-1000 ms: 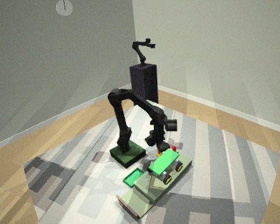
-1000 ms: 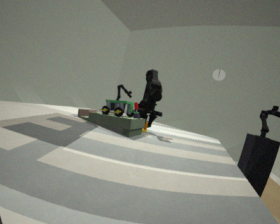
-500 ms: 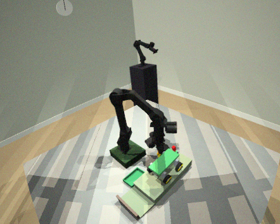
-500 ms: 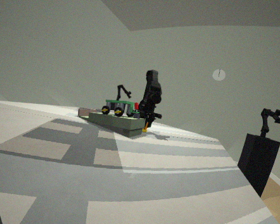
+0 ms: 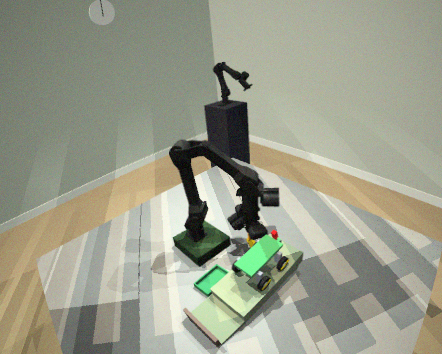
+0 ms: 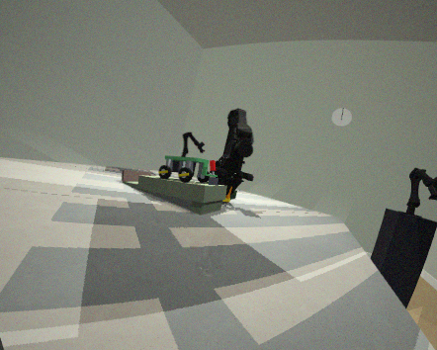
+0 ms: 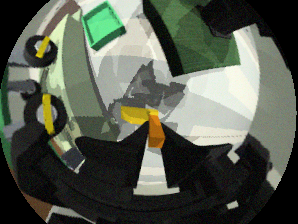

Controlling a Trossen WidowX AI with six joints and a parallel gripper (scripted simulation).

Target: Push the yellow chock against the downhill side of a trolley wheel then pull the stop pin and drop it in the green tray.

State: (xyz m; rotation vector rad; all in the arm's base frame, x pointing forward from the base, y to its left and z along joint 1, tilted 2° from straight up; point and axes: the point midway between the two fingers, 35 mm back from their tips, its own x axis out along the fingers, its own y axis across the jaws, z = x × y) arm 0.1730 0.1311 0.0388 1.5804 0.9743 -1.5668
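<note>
Right now the green tray is 2 cm ahead of my gripper tip, 23 cm to the right of it and 5 cm below it. Round my gripper tip: yellow chock (2 cm ahead, 1 cm to the right, 1 cm below); red-headed stop pin (13 cm ahead, 2 cm to the right, 8 cm above); ramp (15 cm ahead, 13 cm to the right).
</note>
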